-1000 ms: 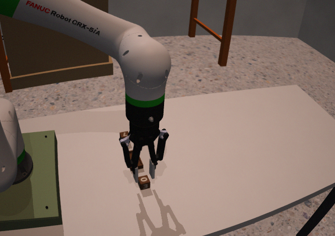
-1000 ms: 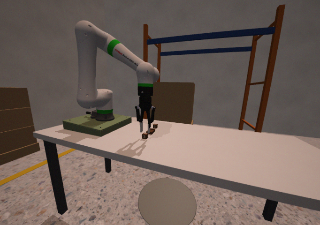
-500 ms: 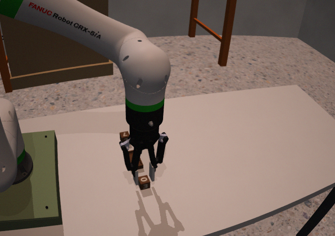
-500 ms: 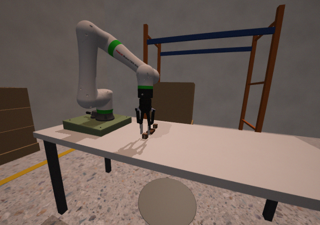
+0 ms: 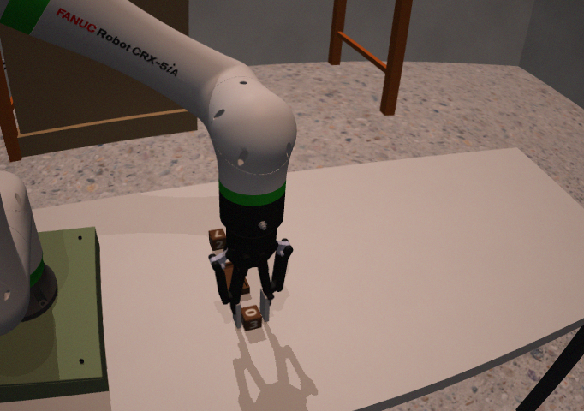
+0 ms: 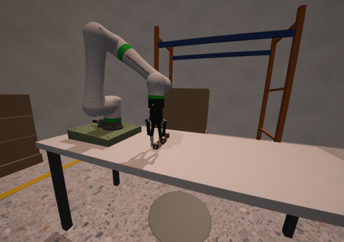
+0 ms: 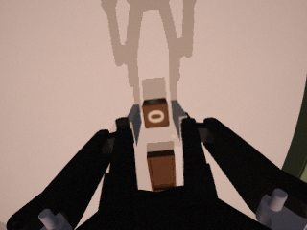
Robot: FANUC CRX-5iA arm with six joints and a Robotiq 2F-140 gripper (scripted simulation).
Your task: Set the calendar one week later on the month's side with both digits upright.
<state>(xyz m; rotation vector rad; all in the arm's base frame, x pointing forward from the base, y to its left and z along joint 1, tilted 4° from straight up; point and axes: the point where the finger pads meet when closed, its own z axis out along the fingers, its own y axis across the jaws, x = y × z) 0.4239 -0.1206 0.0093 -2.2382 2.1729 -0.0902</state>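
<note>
Now: hand 11 cm to the right of the brown tray and 3 cm above it.
</note>
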